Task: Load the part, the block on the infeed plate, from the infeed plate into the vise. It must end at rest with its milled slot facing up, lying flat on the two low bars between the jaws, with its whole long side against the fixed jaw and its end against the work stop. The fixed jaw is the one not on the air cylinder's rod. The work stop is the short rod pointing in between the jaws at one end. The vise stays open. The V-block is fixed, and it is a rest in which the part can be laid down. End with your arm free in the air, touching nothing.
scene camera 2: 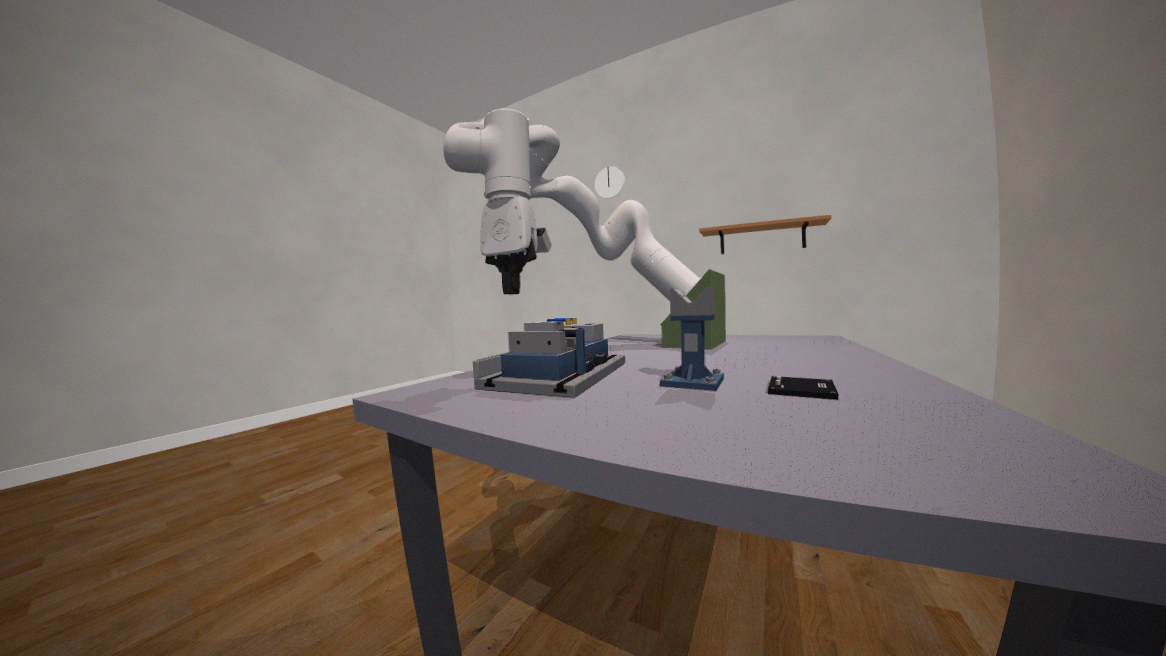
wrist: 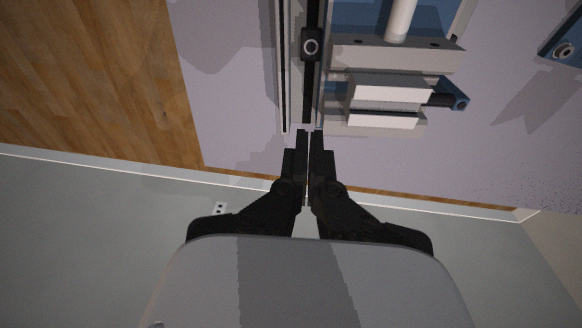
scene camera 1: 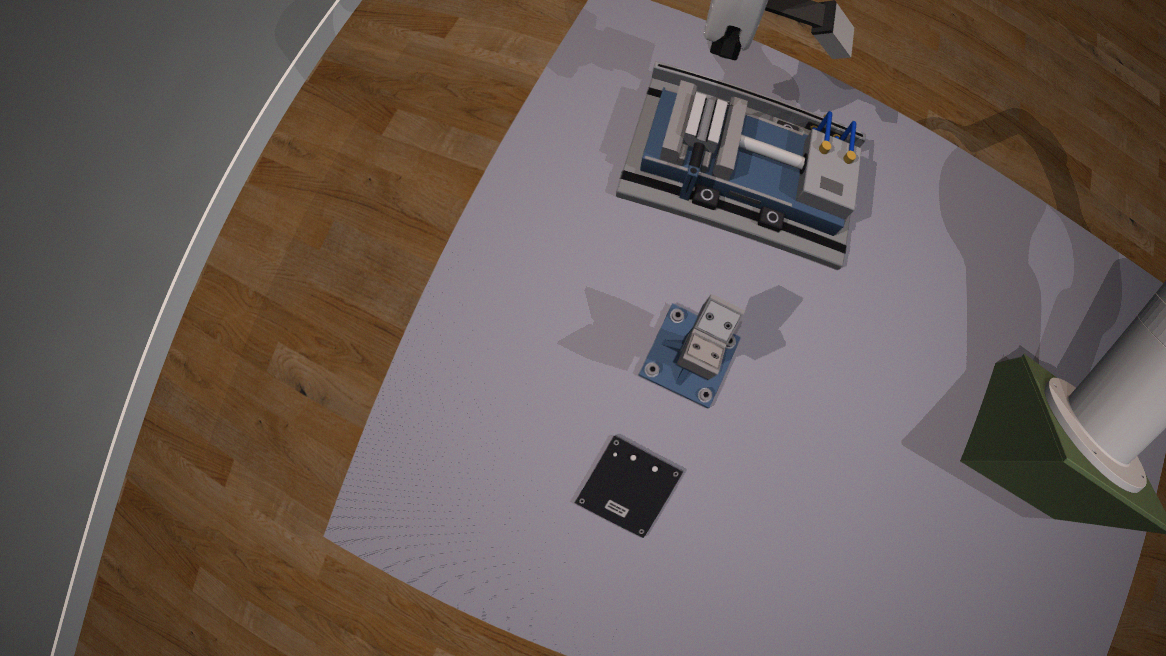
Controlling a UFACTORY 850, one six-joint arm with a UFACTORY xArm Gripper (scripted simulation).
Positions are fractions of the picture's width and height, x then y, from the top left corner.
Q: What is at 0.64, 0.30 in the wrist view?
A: A part.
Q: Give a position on a fixed jaw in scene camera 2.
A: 0.45, 0.52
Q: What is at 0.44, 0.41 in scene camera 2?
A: The gripper.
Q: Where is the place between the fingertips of the gripper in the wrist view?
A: At 0.53, 0.45
